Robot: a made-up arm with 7 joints. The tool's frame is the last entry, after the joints. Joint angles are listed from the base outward.
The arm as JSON. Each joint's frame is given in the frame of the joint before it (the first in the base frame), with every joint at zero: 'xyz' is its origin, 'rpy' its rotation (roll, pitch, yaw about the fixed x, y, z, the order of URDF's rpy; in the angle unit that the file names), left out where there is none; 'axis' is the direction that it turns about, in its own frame. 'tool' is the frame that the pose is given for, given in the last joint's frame.
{
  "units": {
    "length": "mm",
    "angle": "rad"
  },
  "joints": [
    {
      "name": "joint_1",
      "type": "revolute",
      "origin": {
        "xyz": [
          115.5,
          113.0,
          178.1
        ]
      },
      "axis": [
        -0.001,
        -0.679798,
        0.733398
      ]
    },
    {
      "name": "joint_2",
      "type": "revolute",
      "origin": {
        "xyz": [
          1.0,
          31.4,
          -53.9
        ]
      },
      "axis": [
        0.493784,
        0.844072,
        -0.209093
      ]
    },
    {
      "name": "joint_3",
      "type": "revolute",
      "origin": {
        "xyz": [
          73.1,
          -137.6,
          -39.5
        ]
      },
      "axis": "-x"
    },
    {
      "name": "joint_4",
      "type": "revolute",
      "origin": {
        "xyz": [
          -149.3,
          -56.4,
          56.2
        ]
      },
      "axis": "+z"
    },
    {
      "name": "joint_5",
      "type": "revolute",
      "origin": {
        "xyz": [
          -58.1,
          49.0,
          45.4
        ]
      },
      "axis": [
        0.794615,
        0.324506,
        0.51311
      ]
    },
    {
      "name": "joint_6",
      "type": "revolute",
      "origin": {
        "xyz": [
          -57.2,
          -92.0,
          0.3
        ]
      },
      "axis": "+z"
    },
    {
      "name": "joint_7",
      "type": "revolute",
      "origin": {
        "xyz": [
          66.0,
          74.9,
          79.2
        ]
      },
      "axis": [
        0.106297,
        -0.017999,
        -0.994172
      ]
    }
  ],
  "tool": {
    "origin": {
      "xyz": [
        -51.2,
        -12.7,
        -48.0
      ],
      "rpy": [
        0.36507,
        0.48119,
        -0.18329
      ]
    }
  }
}
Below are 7 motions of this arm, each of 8 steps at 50 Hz.
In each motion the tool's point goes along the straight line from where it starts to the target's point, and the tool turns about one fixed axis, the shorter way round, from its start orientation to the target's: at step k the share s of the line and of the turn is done. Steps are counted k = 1, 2, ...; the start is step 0. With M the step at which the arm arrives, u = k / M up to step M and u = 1 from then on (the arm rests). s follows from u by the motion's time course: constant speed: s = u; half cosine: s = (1 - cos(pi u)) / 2; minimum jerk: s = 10 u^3 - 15 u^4 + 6 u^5.
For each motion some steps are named. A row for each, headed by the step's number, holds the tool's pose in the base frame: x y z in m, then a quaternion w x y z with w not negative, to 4 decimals.
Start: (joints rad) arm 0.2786 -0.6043 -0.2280 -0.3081 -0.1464 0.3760 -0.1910
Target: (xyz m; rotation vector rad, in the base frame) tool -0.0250 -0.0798 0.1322 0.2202 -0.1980 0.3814
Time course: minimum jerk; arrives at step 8
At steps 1, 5, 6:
1: -0.0440 -0.0653 0.1329 0.9820 0.0569 -0.0940 0.1537
5: -0.0303 -0.0758 0.1324 0.9745 0.0945 -0.0970 0.1791
6: -0.0270 -0.0783 0.1323 0.9723 0.1036 -0.0976 0.1852

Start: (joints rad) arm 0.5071 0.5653 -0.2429 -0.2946 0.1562 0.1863 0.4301
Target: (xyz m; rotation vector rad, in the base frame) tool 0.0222 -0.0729 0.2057 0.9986 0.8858 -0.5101
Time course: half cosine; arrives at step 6
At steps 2, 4, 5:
2: 0.0198 -0.0718 0.2065 0.7798 0.4407 0.3967 -0.2010
4: 0.0214 -0.0725 0.2060 0.7637 0.4522 0.4031 -0.2230
5: 0.0220 -0.0728 0.2058 0.7577 0.4564 0.4054 -0.2310

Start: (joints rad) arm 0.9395 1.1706 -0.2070 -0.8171 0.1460 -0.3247 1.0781
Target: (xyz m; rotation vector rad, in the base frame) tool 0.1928 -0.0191 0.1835 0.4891 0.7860 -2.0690
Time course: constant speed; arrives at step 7
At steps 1, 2, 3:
1: 0.1907 -0.0226 0.1814 0.4229 0.1797 0.3139 -0.8308
2: 0.1911 -0.0220 0.1817 0.4230 0.1823 0.3140 -0.8302
3: 0.1914 -0.0215 0.1821 0.4232 0.1850 0.3140 -0.8295

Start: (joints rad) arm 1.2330 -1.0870 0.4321 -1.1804 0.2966 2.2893 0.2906
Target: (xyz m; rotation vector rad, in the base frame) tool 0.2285 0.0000 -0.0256 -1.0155 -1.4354 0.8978
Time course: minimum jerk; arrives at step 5
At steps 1, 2, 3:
1: 0.2321 -0.0057 -0.0221 0.5323 -0.4282 -0.6053 0.4085
2: 0.2311 -0.0041 -0.0231 0.5375 -0.4285 -0.6058 0.4006
3: 0.2297 -0.0019 -0.0244 0.5448 -0.4289 -0.6063 0.3893

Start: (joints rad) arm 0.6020 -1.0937 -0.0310 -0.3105 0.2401 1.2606 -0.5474
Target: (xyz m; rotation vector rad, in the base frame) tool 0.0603 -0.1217 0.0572 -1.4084 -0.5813 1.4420
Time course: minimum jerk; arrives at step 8
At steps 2, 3, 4, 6, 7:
2: 0.0473 -0.1209 0.0619 0.5279 -0.5502 -0.2164 0.6098
3: 0.0498 -0.1211 0.0610 0.5223 -0.5564 -0.2210 0.6072
4: 0.0531 -0.1213 0.0598 0.5151 -0.5644 -0.2270 0.6038
6: 0.0588 -0.1216 0.0577 0.5020 -0.5784 -0.2375 0.5976
7: 0.0601 -0.1217 0.0573 0.4991 -0.5814 -0.2398 0.5961

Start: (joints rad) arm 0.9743 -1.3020 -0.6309 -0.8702 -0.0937 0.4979 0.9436
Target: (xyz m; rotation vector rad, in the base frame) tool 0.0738 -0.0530 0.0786 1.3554 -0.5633 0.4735
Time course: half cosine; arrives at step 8
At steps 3, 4, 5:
3: 0.0783 -0.0531 0.0823 0.7100 0.6239 -0.2563 0.2022
4: 0.0771 -0.0531 0.0812 0.7120 0.6208 -0.2558 0.2055
5: 0.0758 -0.0531 0.0802 0.7140 0.6176 -0.2553 0.2087

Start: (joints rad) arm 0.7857 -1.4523 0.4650 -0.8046 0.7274 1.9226 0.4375
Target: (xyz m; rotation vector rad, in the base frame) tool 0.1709 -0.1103 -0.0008 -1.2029 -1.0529 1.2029
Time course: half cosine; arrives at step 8
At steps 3, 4, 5, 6, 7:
3: 0.1841 -0.1045 -0.0016 0.5373 -0.4954 -0.4793 0.4859
4: 0.1805 -0.1061 -0.0014 0.5382 -0.4984 -0.4693 0.4916
5: 0.1768 -0.1077 -0.0012 0.5390 -0.5014 -0.4593 0.4972
6: 0.1737 -0.1091 -0.0010 0.5395 -0.5039 -0.4507 0.5019
7: 0.1716 -0.1100 -0.0008 0.5399 -0.5055 -0.4450 0.5050

